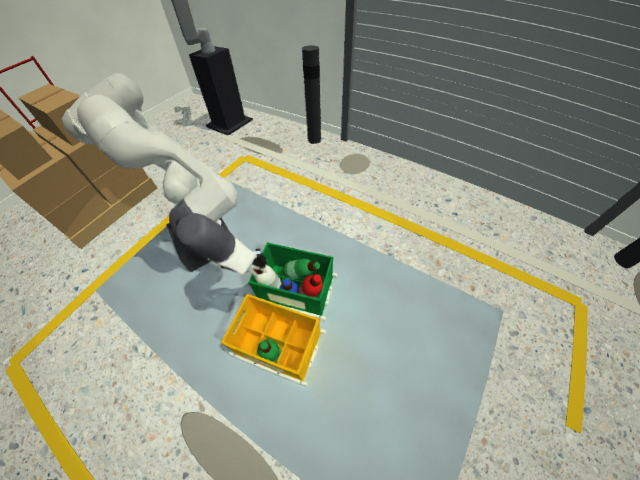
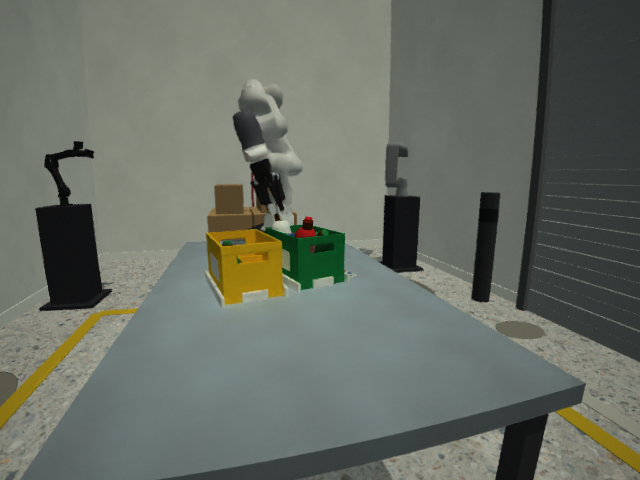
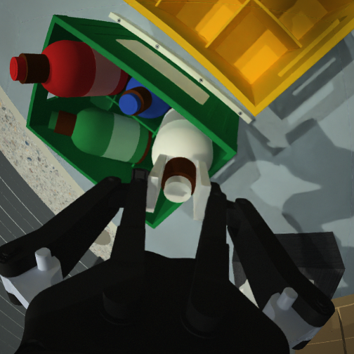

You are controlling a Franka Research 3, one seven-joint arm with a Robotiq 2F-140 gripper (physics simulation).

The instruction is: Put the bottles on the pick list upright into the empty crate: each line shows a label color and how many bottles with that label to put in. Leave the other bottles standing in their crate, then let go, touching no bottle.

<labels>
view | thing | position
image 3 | my gripper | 180,170
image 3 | red bottle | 66,68
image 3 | white bottle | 183,143
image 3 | blue bottle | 138,100
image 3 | green bottle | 93,130
</labels>
